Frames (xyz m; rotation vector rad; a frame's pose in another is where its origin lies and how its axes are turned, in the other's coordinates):
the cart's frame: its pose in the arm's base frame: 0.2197 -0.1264 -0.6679 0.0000 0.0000 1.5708
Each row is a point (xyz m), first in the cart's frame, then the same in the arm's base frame.
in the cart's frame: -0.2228 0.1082 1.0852
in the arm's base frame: 0.1115 -0.3492 0.4173
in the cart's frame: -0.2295 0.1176 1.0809
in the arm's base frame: 0.1021 -0.3559 0.4130
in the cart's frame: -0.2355 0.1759 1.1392
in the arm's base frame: 0.0438 -0.3619 0.4713
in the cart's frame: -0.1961 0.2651 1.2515
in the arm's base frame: -0.0454 -0.3225 0.5836
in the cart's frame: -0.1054 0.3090 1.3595
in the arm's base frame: -0.0893 -0.2318 0.6916
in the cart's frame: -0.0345 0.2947 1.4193
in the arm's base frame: -0.0750 -0.1609 0.7514
